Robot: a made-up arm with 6 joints.
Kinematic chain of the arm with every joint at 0, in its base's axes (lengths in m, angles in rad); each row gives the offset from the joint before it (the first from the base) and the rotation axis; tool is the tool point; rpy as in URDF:
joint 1: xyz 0 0 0.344 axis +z
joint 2: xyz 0 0 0 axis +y
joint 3: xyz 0.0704 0 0.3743 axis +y
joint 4: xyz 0.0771 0 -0.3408 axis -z
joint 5: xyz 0 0 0 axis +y
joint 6: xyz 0.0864 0 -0.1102 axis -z
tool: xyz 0 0 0 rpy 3.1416 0 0
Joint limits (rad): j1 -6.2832..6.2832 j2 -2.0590..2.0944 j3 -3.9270..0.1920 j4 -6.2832..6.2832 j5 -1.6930..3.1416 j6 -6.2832..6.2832
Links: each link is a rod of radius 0.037 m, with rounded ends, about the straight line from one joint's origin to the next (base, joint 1, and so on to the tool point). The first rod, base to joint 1, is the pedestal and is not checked.
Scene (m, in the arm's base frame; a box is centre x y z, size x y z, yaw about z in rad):
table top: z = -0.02
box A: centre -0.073 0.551 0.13 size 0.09 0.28 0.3 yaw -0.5
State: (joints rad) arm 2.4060 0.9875 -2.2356 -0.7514 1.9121 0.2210
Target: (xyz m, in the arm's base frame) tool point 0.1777 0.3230 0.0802
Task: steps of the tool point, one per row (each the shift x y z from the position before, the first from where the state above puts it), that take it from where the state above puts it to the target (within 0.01 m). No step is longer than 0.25 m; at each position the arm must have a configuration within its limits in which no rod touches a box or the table.
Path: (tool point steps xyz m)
1: 0.1940 0.0745 0.0459
2: 0.1980 0.0052 0.0435
3: 0.1776 -0.0586 0.0398
4: 0.1371 -0.1085 0.0352
5: 0.0834 -0.1385 0.0297
6: -0.0105 0.0420 -0.0992
7: -0.0240 0.0223 -0.1005
8: -0.0335 0.0010 -0.0971
9: -0.0388 -0.0202 -0.0895
10: -0.0398 -0.0400 -0.0779

